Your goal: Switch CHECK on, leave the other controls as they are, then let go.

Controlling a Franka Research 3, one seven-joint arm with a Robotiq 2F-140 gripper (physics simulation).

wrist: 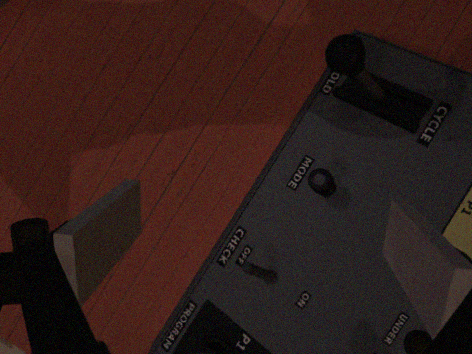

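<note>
The CHECK switch (261, 273) is a small dark lever on the grey control panel (350, 235), low in the middle of the wrist view. It lies close to the OFF label (244, 255), with the ON label (303, 300) farther to its lower right. The picture is dark and grainy, so its exact tilt is hard to tell. My gripper (261, 216) is wide open and empty above the panel. One finger is to the left of the switch over the wooden top, the other to its right over the panel. Neither finger appears to touch the switch.
A round MODE knob (321, 182) is above and right of the switch. A ball-ended lever (345, 54) stands by the CYCLE slot. A black P1 block (215, 330) is below. A dark round part (417, 341) is by the UNDER label. A yellow plate (462, 230) is at right.
</note>
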